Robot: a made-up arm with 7 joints. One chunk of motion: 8 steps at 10 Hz.
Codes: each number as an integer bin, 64 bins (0 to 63) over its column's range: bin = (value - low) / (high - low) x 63, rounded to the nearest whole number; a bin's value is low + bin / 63 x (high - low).
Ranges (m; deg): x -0.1..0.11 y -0.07..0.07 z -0.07..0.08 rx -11..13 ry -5..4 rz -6..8
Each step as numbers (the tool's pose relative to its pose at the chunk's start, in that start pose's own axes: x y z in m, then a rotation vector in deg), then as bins.
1 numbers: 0.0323 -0.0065 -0.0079 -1.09 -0.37 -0.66
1 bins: 40 29 26 26 32 24
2 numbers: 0.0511 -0.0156 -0.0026 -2.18 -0.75 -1.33
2 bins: 45 24 28 23 30 21
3 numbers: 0.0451 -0.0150 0.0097 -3.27 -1.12 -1.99
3 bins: 44 25 33 20 27 18
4 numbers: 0.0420 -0.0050 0.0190 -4.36 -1.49 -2.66
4 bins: 43 29 37 17 25 15
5 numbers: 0.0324 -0.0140 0.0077 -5.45 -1.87 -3.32
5 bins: 40 25 33 15 22 12
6 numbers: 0.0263 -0.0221 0.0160 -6.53 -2.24 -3.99
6 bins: 38 22 36 12 19 9
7 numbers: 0.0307 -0.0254 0.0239 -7.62 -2.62 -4.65
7 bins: 39 20 39 9 17 6
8 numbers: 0.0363 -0.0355 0.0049 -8.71 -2.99 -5.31
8 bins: 41 16 31 6 14 3
